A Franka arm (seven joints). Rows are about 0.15 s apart.
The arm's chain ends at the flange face. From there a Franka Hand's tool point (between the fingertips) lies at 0.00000 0.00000 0.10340 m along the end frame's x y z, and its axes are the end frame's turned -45 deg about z.
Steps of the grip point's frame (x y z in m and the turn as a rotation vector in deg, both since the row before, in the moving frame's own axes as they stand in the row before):
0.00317, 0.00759, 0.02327, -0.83, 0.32, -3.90
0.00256, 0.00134, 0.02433, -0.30, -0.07, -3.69
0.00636, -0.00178, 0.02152, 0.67, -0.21, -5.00
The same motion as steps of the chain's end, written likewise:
0.00612, 0.00253, 0.02328, -0.36, 0.81, -3.90
0.00245, -0.00133, 0.02433, -0.26, 0.16, -3.69
0.00439, -0.00522, 0.02153, 0.33, -0.62, -5.00

